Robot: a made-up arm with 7 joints.
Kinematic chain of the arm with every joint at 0, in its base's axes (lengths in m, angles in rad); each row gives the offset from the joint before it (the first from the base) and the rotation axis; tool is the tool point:
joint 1: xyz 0 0 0.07 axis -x
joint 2: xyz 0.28 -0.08 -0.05 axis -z
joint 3: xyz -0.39 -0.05 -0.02 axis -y
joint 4: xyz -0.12 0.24 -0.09 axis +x
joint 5: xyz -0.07 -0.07 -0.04 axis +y
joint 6: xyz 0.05 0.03 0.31 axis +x
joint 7: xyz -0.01 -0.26 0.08 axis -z
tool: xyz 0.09 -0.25 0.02
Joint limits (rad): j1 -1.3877..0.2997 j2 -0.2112..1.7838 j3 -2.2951..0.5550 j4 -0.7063..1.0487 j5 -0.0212..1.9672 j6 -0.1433..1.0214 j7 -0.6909..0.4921
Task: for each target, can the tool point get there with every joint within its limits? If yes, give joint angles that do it. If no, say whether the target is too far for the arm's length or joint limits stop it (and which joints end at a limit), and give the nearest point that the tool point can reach.
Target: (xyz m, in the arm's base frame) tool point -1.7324 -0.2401 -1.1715
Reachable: no: too far | nearest point -0.7401 -0.0992 -0.4430 | short by 1.239 m
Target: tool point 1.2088 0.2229 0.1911
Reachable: no: joint limits stop it (at a limit: joint 2, joint 3, joint 4, joint 6, joint 7) | nearest point 0.7094 0.5808 0.3856 | short by 0.644 m
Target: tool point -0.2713 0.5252 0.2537
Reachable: yes | joints -0.8218 1.0218 -1.4254 0.4758 0.9628 0.4394 -0.5521
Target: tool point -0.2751 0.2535 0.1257
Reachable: yes | joints -0.8901 1.2457 -1.6277 0.4207 0.4696 -0.0291 0.1028
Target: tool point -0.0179 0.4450 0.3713
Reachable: yes | joints -1.1198 1.5713 -0.3249 0.2709 0.3637 0.6719 0.1570
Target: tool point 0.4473 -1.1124 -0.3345
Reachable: no: joint limits stop it (at a limit: joint 2, joint 3, joint 4, joint 6) | nearest point 0.1204 -0.6618 -0.1707 | short by 0.580 m
